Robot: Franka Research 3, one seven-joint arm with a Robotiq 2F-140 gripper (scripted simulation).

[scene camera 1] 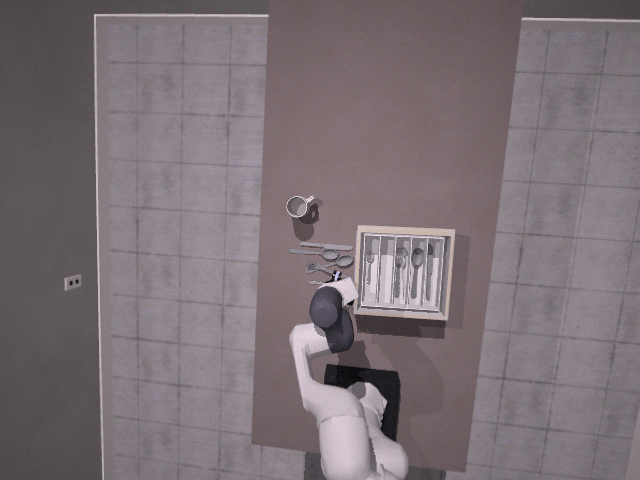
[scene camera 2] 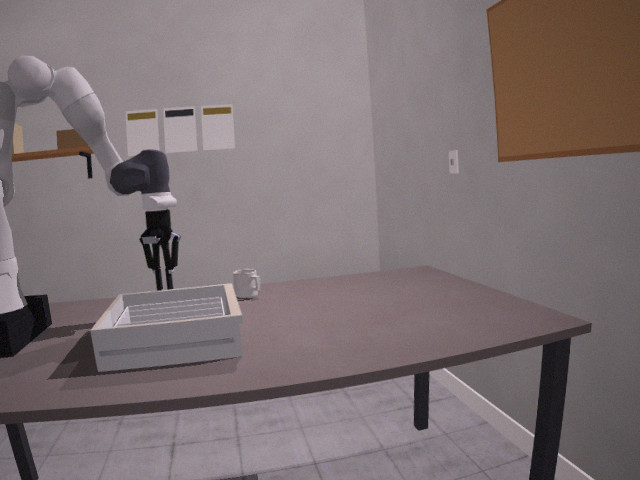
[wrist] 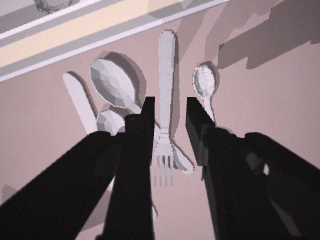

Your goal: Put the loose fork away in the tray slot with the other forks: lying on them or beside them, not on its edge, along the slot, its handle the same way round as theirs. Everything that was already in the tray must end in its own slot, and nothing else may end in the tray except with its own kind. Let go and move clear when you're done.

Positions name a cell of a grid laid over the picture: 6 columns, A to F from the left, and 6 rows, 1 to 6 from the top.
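There's a tray (scene camera 1: D4), and it's 1.37 m from the lens.
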